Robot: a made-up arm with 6 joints.
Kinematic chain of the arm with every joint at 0, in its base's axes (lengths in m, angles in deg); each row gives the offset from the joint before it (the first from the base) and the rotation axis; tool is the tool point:
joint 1: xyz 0 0 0.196 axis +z
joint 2: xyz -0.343 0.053 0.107 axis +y
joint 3: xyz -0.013 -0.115 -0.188 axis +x
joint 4: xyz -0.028 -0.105 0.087 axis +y
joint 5: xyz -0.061 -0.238 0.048 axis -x
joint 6: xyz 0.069 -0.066 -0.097 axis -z
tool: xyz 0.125 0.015 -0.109
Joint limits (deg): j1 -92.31..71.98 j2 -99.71..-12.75 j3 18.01..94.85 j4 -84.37..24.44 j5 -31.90..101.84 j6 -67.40..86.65
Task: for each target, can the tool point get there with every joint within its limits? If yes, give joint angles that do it. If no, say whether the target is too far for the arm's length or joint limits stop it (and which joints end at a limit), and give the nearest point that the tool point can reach.
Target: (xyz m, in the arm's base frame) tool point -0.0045 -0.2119 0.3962
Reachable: yes | joints -25.76 -85.24 73.27 -46.35 -16.48 -38.76
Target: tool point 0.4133 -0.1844 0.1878
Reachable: yes | joints 57.59 -55.86 40.58 -52.03 28.67 -30.41
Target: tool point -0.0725 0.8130 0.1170
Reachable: no: joint limits stop it (at a limit: joint 1, joint 3, joint 4) | nearest point 0.1088 0.3888 0.1761 | short by 0.465 m
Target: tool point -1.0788 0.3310 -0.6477
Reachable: no: too far | nearest point -0.6615 0.2030 -0.3030 | short by 0.556 m
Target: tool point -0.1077 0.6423 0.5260
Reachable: no: joint limits stop it (at a limit: joint 1, joint 2, joint 3) | nearest point 0.0734 0.3656 0.4243 | short by 0.346 m
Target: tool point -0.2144 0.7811 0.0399
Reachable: no: joint limits stop it (at a limit: joint 1, joint 2, joint 3, joint 4, joint 5, joint 6) | nearest point -0.5627 0.6256 0.0319 | short by 0.382 m
